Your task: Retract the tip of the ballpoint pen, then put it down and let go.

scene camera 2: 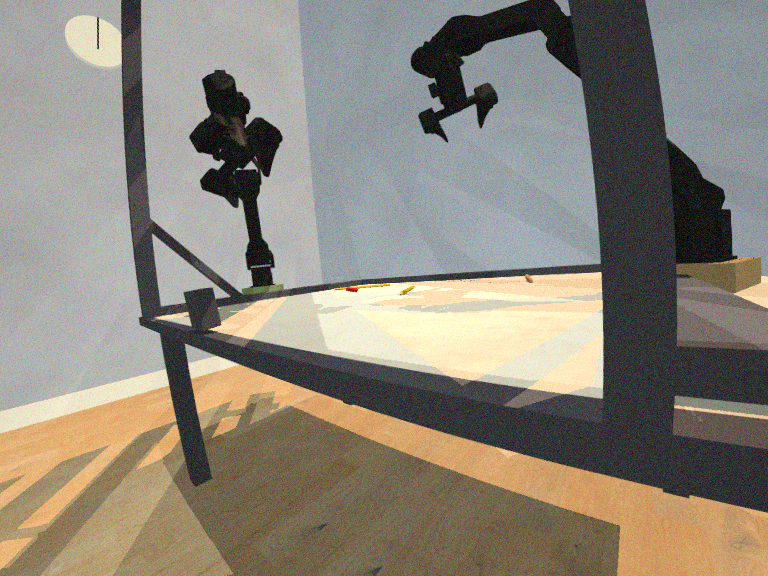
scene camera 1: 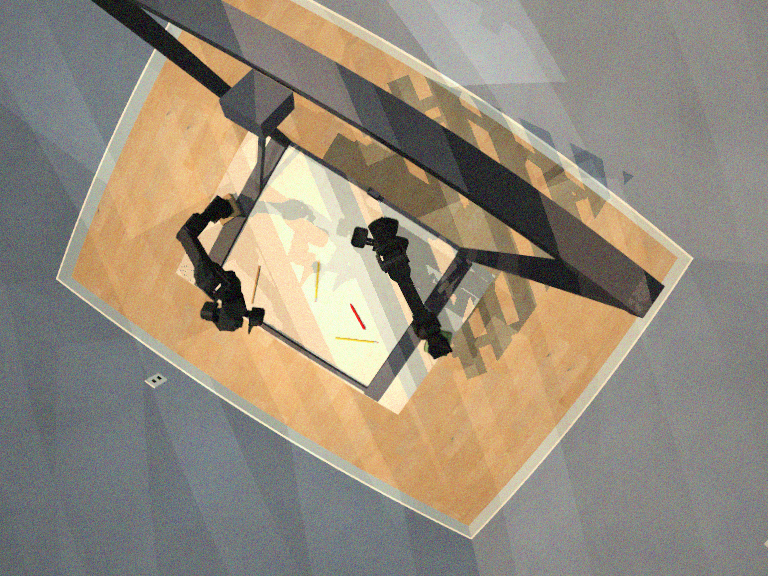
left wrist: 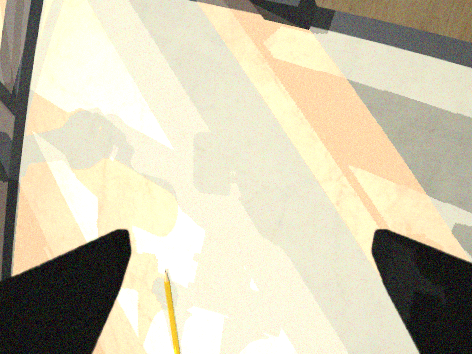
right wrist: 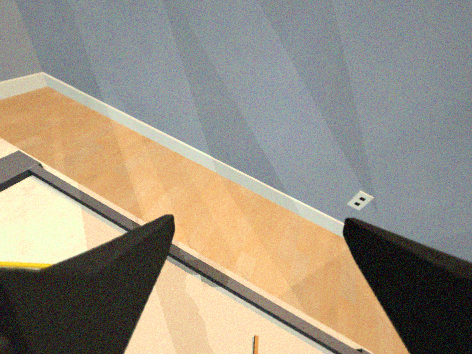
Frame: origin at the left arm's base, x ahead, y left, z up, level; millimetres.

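Seen in the pictures: left gripper, fingertip midpoint: (scene camera 2: 250, 192) (left wrist: 252, 241); right gripper, fingertip midpoint: (scene camera 2: 463, 134) (scene camera 1: 235, 331) (right wrist: 258, 224); left arm's base at its link origin: (scene camera 2: 262, 286); right arm's base at its link origin: (scene camera 2: 698, 261) (scene camera 1: 225, 209).
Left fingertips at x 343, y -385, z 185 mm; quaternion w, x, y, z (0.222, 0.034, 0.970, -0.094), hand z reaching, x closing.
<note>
Offsets run from my left fingertips to a thing's top centre.
A short red stick {dx +14, dy +352, dz -211 mm} (scene camera 1: 357, 316) (scene camera 2: 351, 289), by its look the ballpoint pen, lies flat on the table. Its tip is too small to make out, and it does not show in either wrist view. My left gripper (scene camera 1: 379, 240) (scene camera 2: 250, 189) (left wrist: 252, 241) is open and empty, high above the table, up and to the right of the red pen in scene camera 1. My right gripper (scene camera 1: 230, 322) (scene camera 2: 463, 133) (right wrist: 258, 224) is open and empty, high up at the table's edge, to the left of the pen in scene camera 1.
One yellow pencil {dx +215, dy +233, dz -215 mm} (scene camera 1: 317, 282) (scene camera 2: 406, 289) (left wrist: 172, 315) lies left of the pen in scene camera 1, another {dx +0, dy +458, dz -216 mm} (scene camera 1: 356, 339) below it. A brown stick {dx +486, dy +310, dz -216 mm} (scene camera 1: 256, 285) (scene camera 2: 528, 278) (right wrist: 255, 345) lies near the right gripper. Dark frame beams (scene camera 2: 632, 217) rise around the table.
</note>
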